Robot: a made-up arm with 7 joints.
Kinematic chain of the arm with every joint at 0, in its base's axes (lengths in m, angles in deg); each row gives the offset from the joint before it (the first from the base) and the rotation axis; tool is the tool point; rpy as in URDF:
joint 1: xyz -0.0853 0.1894 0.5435 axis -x
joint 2: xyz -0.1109 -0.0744 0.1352 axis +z
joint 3: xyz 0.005 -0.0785 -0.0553 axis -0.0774 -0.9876 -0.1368
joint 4: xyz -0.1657 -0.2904 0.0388 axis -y
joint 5: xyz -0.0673 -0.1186 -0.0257 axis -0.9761 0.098 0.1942
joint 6: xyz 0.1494 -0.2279 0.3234 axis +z
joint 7: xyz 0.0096 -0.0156 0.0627 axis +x
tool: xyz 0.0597 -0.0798 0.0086 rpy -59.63 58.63 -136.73
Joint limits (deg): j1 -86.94..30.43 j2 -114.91..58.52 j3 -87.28..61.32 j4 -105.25..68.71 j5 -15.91..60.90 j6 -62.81..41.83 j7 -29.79..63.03
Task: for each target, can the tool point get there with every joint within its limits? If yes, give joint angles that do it. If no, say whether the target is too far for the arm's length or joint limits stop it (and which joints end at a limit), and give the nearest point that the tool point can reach.
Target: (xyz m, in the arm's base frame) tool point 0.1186 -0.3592 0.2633
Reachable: yes | joints -51.75 -23.41 -65.24 2.33 53.51 -15.55 -20.38
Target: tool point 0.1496 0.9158 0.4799
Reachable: no: joint limits stop it (at a limit: joint 2, joint 4, joint 5, joint 7) | nearest point -0.0963 0.7632 0.4933 | short by 0.290 m
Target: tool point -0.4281 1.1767 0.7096
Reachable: no: joint limits stop it (at a limit: joint 2, joint 4, joint 7) | nearest point -0.4634 1.0014 0.6801 | short by 0.181 m
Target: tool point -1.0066 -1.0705 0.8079
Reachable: no: too far | nearest point -0.7918 -0.7582 0.7424 | short by 0.385 m
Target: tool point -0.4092 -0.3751 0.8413
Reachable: yes | joints -5.04 -40.66 32.25 -60.94 43.80 -41.21 38.34
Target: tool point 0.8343 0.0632 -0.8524
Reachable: no: too far | nearest point 0.4290 0.0084 -0.3272 | short by 0.666 m
